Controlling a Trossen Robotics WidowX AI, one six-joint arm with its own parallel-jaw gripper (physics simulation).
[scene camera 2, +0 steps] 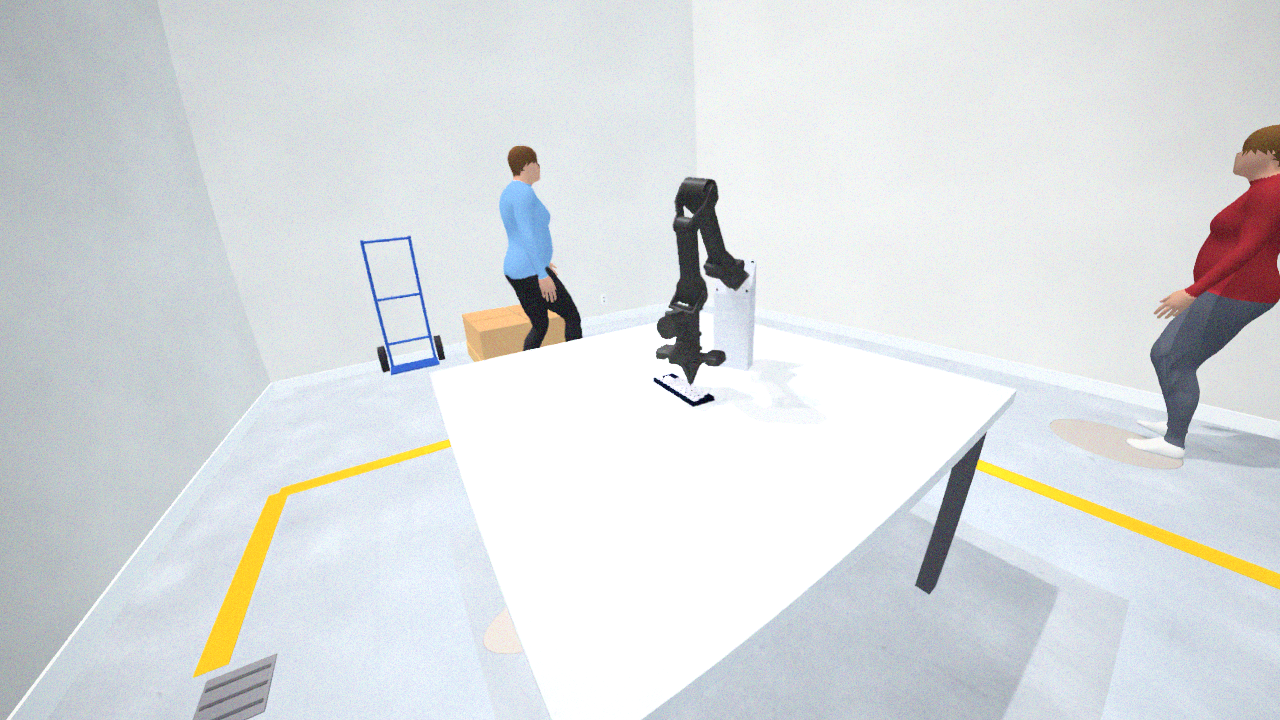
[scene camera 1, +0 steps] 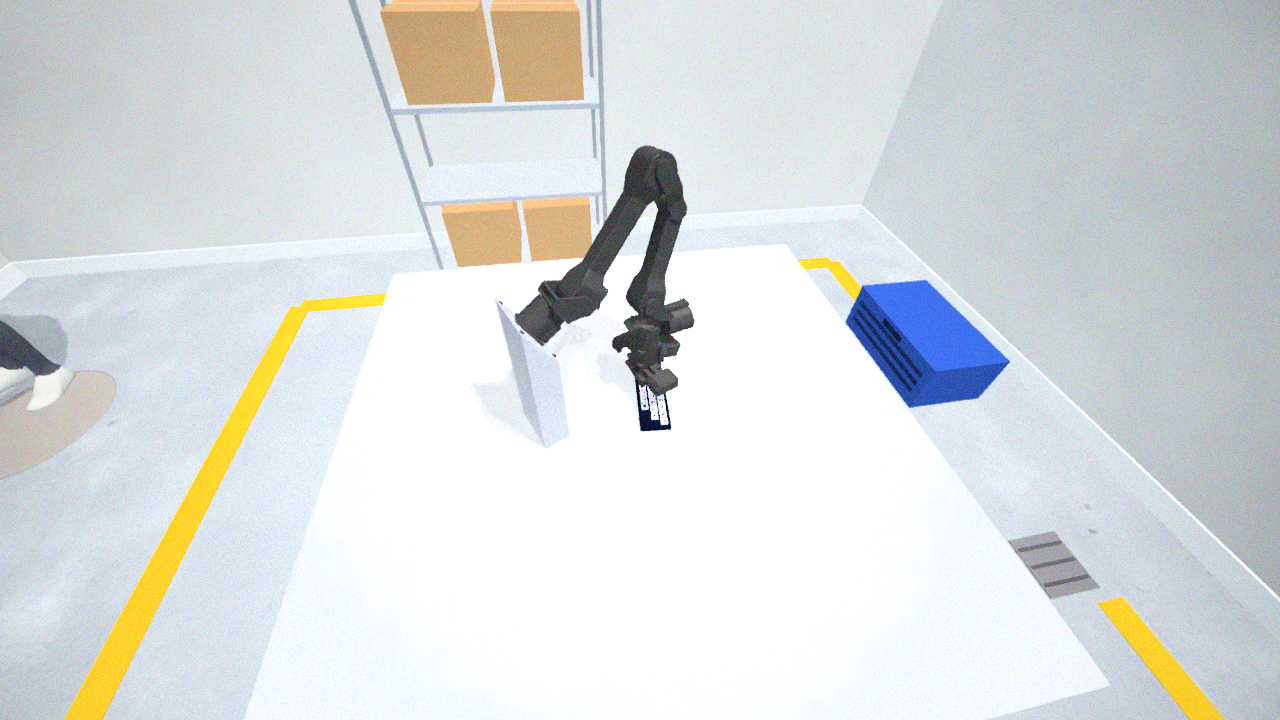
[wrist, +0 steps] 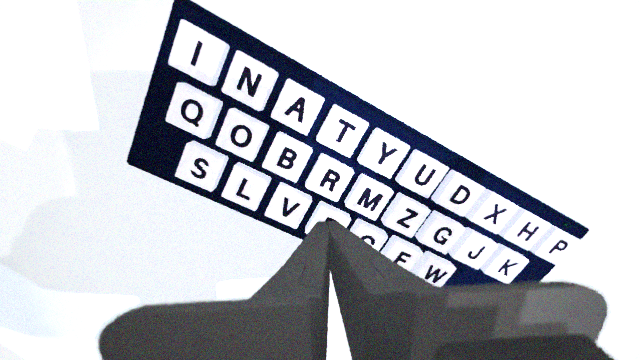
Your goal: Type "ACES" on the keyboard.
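Pixels of known places: gripper, fingertip midpoint: (scene camera 2: 691, 384) (scene camera 1: 642, 385) (wrist: 326, 230); arm's base, origin of the base link: (scene camera 2: 735, 277) (scene camera 1: 528, 330).
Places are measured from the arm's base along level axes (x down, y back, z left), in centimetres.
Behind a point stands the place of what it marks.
The dark blue keyboard (scene camera 1: 655, 427) {x 27.3, y -24.0, z 4.6 cm} (scene camera 2: 702, 400) {x 27.3, y -17.9, z 24.1 cm} (wrist: 150, 142) {x 27.2, y -15.7, z 22.7 cm} with white letter keys lies on the white table (scene camera 1: 626, 555) {x 28.3, y -25.0, z -23.9 cm} (scene camera 2: 716, 501) {x 28.3, y -26.6, z 61.0 cm}. My gripper (scene camera 2: 691, 382) {x 26.3, y -18.4, z 15.1 cm} (wrist: 326, 230) {x 26.3, y -18.4, z 15.1 cm} is shut and empty, pointing down at the keyboard. In the wrist view its fingertips overlap the key between V and C in the S row, hiding its letter; I cannot tell whether they touch it. The A key (wrist: 298, 107) {x 26.7, y -21.1, z 19.6 cm} is in the I row, up and left of the tips. The C key (wrist: 368, 241) {x 26.7, y -19.3, z 13.1 cm} is right beside the tips, partly covered. The S key (wrist: 200, 167) {x 26.7, y -16.6, z 20.6 cm} is at the row's left end.
A white upright panel (scene camera 1: 539, 385) {x 8.3, y -3.2, z -5.4 cm} (scene camera 2: 734, 331) {x 16.0, y -1.0, z 2.7 cm} stands on the table beside the arm. Off the table are a blue box (scene camera 1: 939, 326), a shelf unit (scene camera 1: 602, 134) with cartons, a blue hand truck (scene camera 2: 399, 297) and two people, one in blue (scene camera 2: 526, 223), one in red (scene camera 2: 1239, 237).
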